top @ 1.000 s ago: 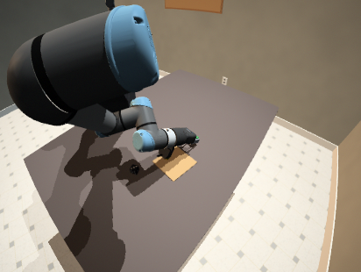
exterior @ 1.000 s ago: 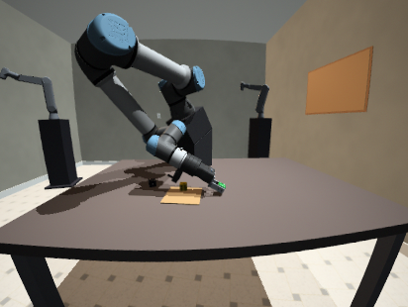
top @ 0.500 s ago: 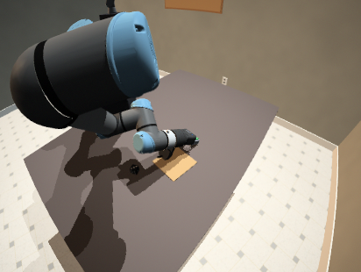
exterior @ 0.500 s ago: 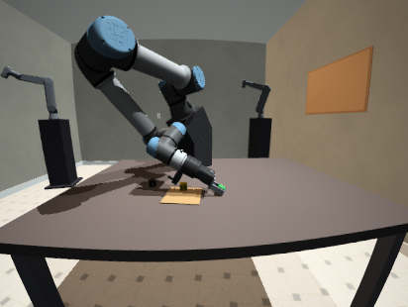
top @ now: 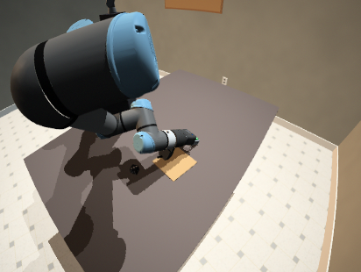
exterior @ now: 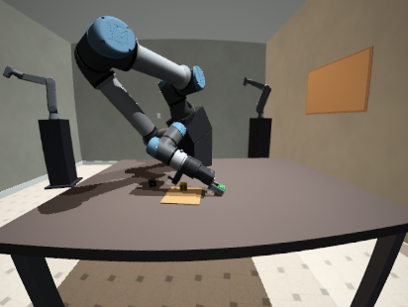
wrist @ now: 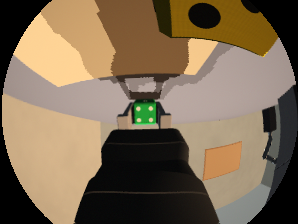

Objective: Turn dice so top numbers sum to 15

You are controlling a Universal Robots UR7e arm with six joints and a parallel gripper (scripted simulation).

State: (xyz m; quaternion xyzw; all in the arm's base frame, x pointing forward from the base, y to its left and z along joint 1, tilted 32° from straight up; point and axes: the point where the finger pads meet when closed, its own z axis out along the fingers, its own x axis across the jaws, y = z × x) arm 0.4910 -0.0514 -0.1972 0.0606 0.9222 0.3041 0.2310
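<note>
Now: hand right at the green die. The rest, counted from my hand: black die (170 mm behind, 260 mm to the right, 10 mm below); then yellow die (80 mm behind, 130 mm to the right); then tan mat (30 mm behind, 140 mm to the right, 20 mm below).
</note>
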